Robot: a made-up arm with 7 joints.
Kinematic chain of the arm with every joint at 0, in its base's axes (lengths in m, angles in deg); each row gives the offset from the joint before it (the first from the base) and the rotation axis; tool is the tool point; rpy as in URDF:
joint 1: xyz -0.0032 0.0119 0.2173 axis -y
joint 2: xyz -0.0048 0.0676 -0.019 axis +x
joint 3: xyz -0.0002 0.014 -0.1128 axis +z
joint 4: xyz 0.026 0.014 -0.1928 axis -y
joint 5: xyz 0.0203 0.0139 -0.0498 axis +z
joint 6: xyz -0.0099 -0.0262 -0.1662 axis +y
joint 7: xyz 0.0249 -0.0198 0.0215 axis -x
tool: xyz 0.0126 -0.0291 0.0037 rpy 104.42 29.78 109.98
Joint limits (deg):
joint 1: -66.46..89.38
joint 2: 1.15..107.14
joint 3: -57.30..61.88
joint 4: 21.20..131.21
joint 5: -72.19..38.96
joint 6: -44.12..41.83
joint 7: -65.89..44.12
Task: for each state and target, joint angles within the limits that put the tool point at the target. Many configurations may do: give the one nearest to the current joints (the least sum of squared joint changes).
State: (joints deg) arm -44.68 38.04 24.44 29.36 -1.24 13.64 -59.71
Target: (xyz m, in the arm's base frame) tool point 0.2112 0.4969 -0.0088
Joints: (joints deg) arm 6.28 53.67 23.71 34.36 3.08 23.83 -63.11
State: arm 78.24 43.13 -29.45 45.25 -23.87 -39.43 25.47
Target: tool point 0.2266 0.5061 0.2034
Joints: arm 77.38 68.38 -27.46 21.99 -40.84 -44.12 9.65
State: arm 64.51 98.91 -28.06 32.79 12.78 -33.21 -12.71
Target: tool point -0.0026 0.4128 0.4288
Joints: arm 78.01 107.14 -4.89 61.04 25.32 -29.86 -12.78
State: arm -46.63 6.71 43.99 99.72 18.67 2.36 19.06
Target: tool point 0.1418 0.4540 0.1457
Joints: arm -20.21 59.72 54.59 64.86 16.89 19.56 8.49
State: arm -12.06 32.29 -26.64 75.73 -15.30 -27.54 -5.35
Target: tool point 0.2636 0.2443 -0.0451
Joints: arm 16.58 41.71 -13.98 74.57 -15.57 -25.92 -7.40
